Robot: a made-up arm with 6 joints. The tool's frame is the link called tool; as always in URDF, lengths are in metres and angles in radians.
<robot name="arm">
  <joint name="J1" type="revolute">
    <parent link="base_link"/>
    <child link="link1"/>
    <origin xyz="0 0 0.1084" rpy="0 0 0"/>
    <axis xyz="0 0 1"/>
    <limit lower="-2.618" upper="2.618" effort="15" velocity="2.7"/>
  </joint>
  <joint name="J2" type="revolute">
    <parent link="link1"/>
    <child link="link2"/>
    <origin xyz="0 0 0" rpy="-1.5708 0 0"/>
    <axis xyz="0 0 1"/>
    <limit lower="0" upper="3.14" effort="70" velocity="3"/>
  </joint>
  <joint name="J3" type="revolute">
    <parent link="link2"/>
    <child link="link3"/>
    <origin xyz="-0.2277 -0.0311 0" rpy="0 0 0"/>
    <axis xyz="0 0 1"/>
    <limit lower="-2.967" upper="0" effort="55" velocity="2.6"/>
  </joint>
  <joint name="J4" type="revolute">
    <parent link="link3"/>
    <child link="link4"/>
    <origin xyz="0.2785 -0.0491 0" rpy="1.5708 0 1.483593"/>
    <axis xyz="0 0 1"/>
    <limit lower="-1.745" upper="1.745" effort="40" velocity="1.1"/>
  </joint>
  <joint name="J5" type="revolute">
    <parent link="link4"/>
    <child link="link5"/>
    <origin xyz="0 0 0" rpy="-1.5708 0 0"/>
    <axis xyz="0 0 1"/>
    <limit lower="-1.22" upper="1.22" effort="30" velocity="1.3"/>
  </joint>
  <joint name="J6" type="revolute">
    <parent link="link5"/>
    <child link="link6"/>
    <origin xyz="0.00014 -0.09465 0" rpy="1.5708 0 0"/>
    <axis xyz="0 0 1"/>
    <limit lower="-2.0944" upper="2.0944" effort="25" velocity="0.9"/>
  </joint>
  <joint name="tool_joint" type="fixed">
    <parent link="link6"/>
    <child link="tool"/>
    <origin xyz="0 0 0" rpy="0 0 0"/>
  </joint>
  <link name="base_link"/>
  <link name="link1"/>
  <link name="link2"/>
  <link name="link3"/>
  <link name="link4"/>
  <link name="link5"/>
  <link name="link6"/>
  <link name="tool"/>
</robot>
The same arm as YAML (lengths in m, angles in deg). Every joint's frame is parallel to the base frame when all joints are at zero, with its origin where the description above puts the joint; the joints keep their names.
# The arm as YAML. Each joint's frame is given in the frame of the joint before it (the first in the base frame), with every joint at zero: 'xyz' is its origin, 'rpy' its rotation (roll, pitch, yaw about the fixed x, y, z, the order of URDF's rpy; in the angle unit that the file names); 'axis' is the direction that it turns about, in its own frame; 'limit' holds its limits. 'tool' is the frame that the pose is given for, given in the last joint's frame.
units:
  length: m
  angle: deg
joints:
  - name: J1
    type: revolute
    origin:
      xyz: [0.0, 0.0, 0.1084]
      rpy: [0.0, 0.0, 0.0]
    axis: "+z"
    limit:
      lower: -150.0
      upper: 150.0
  - name: J2
    type: revolute
    origin:
      xyz: [0.0, 0.0, 0.0]
      rpy: [0.0, 0.0, 0.0]
    axis: "+y"
    limit:
      lower: 0.0
      upper: 179.91
  - name: J3
    type: revolute
    origin:
      xyz: [-0.2277, 0.0, 0.0311]
      rpy: [0.0, 0.0, 0.0]
    axis: "+y"
    limit:
      lower: -170.0
      upper: 0.0
  - name: J4
    type: revolute
    origin:
      xyz: [0.2785, 0.0, 0.0491]
      rpy: [0.0, 0.0, 0.0]
    axis: [0.9962, 0.0, 0.0871]
    limit:
      lower: -99.98
      upper: 99.98
  - name: J5
    type: revolute
    origin:
      xyz: [0.0, 0.0, 0.0]
      rpy: [0.0, 0.0, 0.0]
    axis: "+y"
    limit:
      lower: -69.9
      upper: 69.9
  - name: J6
    type: revolute
    origin:
      xyz: [0.0943, 0.0, 0.0081]
      rpy: [0.0, 0.0, 0.0]
    axis: [0.9962, 0.0, 0.0871]
    limit:
      lower: -120.0
      upper: 120.0
tool:
  origin:
    xyz: [0.0, 0.0, 0.0]
    rpy: [0.0, 85.0, 0.0]

